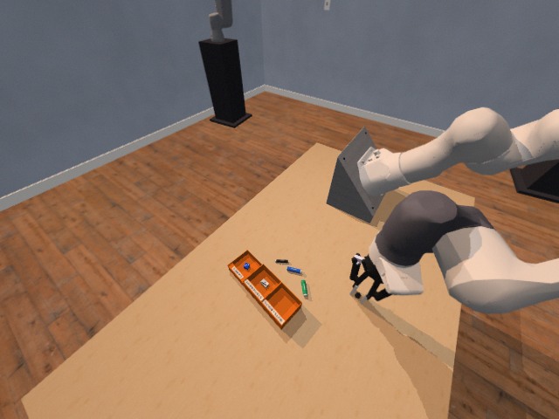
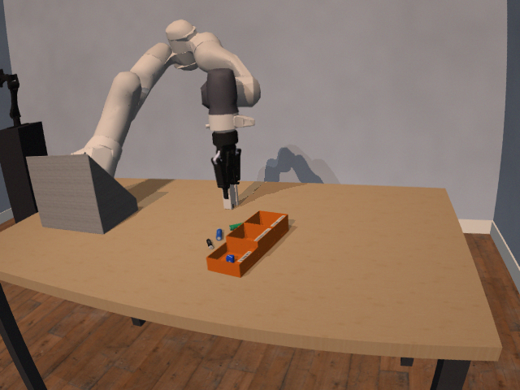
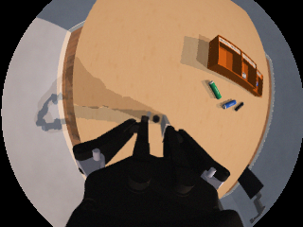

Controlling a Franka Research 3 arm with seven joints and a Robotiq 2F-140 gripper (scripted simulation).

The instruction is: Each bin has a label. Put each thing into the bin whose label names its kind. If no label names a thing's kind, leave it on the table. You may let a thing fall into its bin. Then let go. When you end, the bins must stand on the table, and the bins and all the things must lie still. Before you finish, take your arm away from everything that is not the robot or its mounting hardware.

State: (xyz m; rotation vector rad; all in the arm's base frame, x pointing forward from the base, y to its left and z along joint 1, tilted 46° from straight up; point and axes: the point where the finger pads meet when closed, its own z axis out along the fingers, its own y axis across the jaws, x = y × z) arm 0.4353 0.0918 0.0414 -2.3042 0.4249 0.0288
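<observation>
Now: hand 3 cm above the black piece. Also, from my hand: black cylinder (1 cm ahead, 26 cm to the right, 3 cm below); then green battery (6 cm ahead, 16 cm to the right, 3 cm below); then blue cylinder (2 cm ahead, 21 cm to the right, 3 cm below).
</observation>
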